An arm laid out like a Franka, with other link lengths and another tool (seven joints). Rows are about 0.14 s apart.
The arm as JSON. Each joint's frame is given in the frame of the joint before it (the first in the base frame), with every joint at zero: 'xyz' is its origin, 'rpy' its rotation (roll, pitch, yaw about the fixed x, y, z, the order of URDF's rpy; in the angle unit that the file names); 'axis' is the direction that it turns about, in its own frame. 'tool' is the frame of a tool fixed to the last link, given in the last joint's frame.
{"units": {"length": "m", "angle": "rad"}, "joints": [
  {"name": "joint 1", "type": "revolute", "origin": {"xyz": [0.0, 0.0, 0.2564], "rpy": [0.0, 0.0, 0.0]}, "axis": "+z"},
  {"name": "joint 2", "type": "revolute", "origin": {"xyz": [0.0, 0.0, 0.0], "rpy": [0.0, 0.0, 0.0]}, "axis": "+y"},
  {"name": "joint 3", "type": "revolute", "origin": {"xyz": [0.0, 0.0, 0.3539], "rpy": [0.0, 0.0, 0.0]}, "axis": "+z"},
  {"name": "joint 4", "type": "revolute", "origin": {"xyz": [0.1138, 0.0, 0.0], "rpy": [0.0, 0.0, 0.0]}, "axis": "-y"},
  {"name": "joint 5", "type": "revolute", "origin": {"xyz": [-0.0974, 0.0, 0.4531], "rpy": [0.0, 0.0, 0.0]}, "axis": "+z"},
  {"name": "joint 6", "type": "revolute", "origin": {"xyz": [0.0, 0.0, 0.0], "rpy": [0.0, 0.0, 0.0]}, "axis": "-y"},
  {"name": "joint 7", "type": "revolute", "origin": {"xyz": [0.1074, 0.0, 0.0], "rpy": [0.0, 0.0, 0.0]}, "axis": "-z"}
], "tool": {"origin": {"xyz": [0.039, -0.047, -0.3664], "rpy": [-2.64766, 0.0, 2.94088]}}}
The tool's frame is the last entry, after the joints.
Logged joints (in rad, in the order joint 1, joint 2, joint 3, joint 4, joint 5, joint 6, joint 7), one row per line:
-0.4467 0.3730 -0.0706 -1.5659 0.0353 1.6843 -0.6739
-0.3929 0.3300 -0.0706 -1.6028 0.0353 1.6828 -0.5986
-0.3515 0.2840 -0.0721 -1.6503 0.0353 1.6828 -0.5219
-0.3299 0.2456 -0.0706 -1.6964 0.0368 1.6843 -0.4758
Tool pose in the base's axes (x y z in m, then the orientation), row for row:
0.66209 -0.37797 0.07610 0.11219 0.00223 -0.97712 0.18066
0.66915 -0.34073 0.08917 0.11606 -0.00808 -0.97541 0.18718
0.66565 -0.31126 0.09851 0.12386 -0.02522 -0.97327 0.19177
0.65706 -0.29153 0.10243 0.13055 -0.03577 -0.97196 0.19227
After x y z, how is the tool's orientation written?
As a quaternion, w x y z.
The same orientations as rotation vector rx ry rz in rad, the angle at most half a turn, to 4 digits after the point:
0.0065 -2.8681 0.5303
-0.0237 -2.8567 0.5482
-0.0735 -2.8377 0.5591
-0.1039 -2.8232 0.5585

